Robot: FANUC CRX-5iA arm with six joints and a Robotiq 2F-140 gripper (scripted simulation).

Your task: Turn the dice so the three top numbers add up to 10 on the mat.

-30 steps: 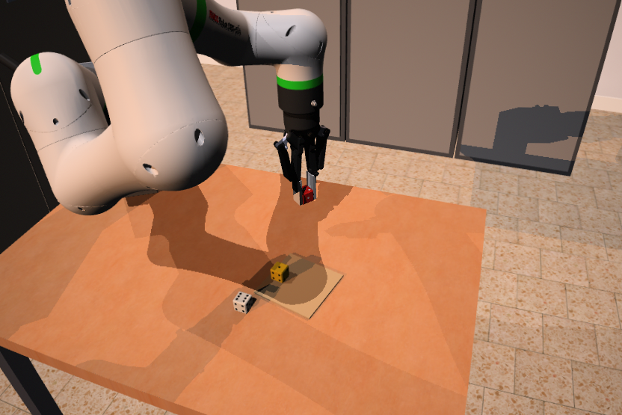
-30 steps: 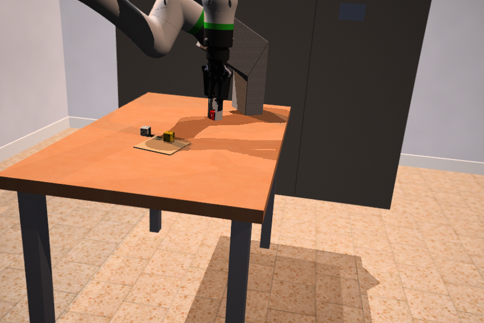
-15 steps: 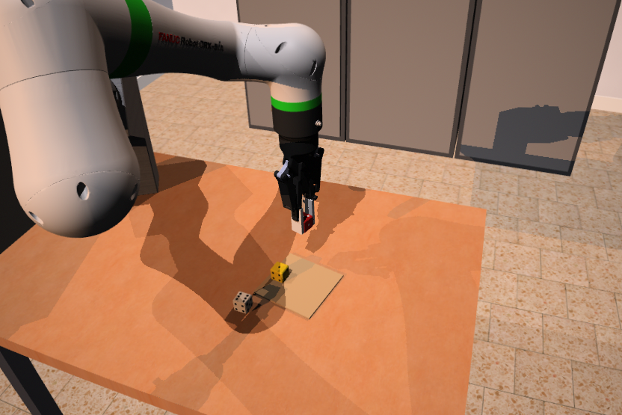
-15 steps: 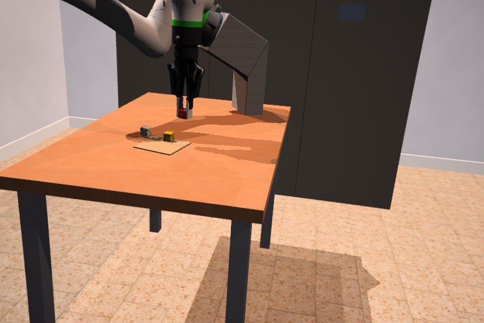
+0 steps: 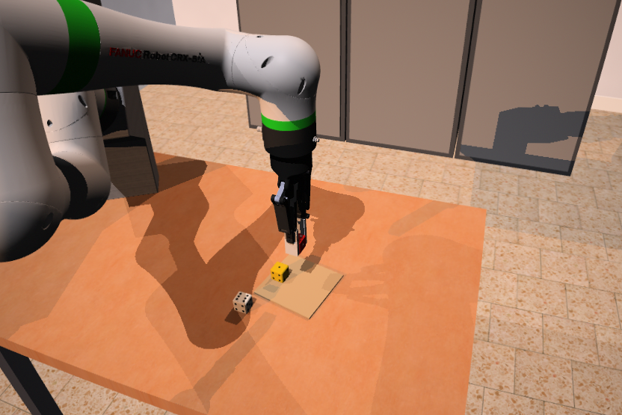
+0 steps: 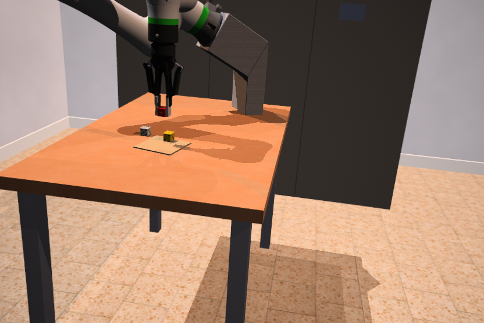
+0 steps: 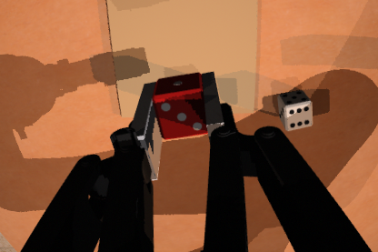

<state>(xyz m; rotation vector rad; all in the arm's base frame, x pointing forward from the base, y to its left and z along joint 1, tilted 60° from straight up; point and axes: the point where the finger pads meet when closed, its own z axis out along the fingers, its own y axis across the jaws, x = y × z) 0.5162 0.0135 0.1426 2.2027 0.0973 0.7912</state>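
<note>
My gripper is now 140 mm above the tan mat. The rest, counted from my hand: white die (100 mm behind, 80 mm to the right, 120 mm below); yellow die (40 mm behind, 10 mm to the left, 120 mm below); red die (20 mm below).
</note>
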